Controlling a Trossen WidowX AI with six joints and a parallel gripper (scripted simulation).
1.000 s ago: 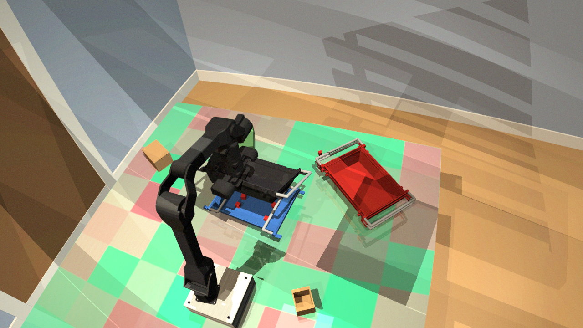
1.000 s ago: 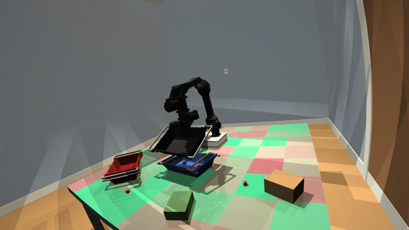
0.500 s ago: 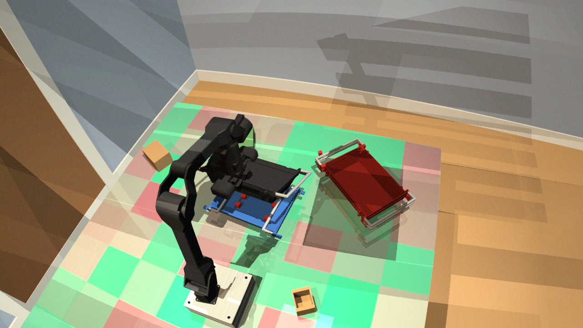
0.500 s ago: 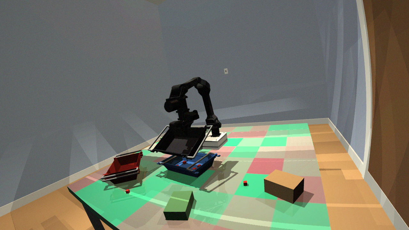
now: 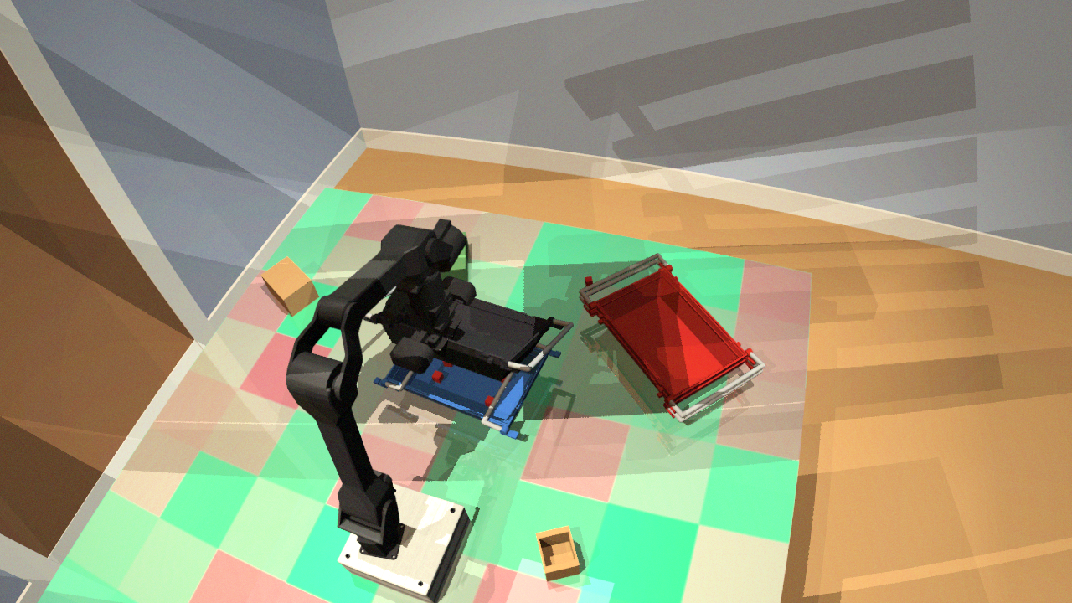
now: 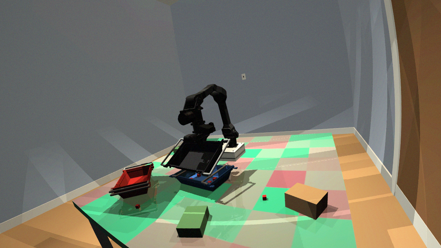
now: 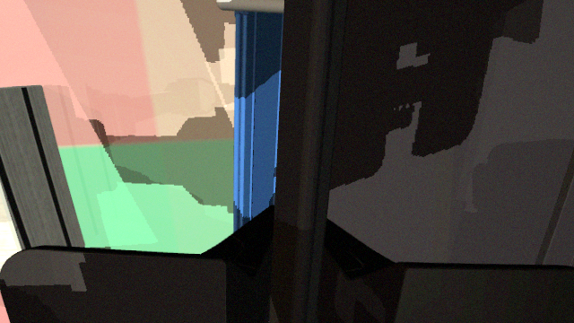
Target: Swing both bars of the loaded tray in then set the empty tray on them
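Now: the black tray 80 mm ahead of my gripper tip, 20 mm to the right of it and 10 mm below it. The rest, counted from my gripper tip: small brown box 290 mm behind, 230 mm to the right, 150 mm below.
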